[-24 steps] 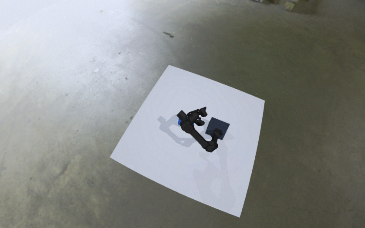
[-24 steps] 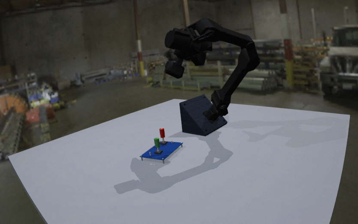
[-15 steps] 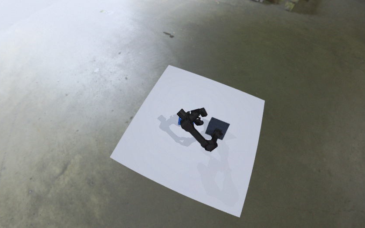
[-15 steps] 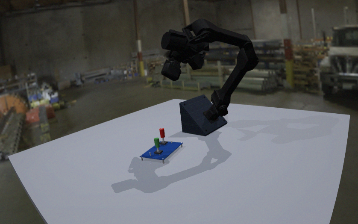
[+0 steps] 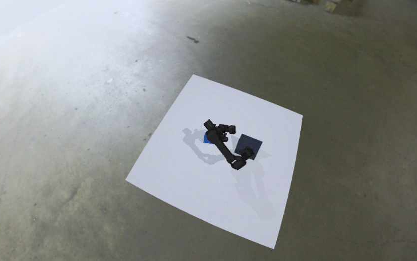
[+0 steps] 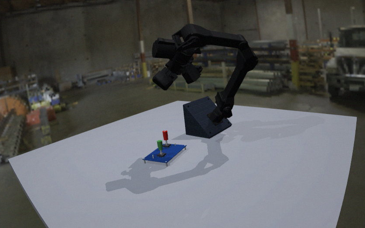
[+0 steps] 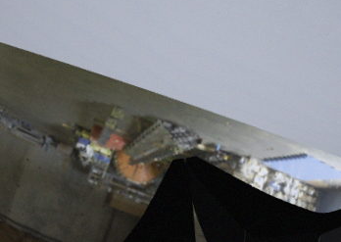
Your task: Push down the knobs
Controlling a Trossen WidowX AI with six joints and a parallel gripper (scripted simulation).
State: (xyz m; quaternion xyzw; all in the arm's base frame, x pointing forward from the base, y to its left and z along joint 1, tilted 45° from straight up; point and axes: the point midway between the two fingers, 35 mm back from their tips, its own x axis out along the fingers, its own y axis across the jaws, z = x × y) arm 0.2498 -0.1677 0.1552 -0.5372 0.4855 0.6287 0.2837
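My gripper tip is 200 mm above the red knob, 50 mm short of it and 10 mm to the right of it. Also, from my gripper tip: green knob: 210 mm below, 130 mm ahead, 60 mm to the left.
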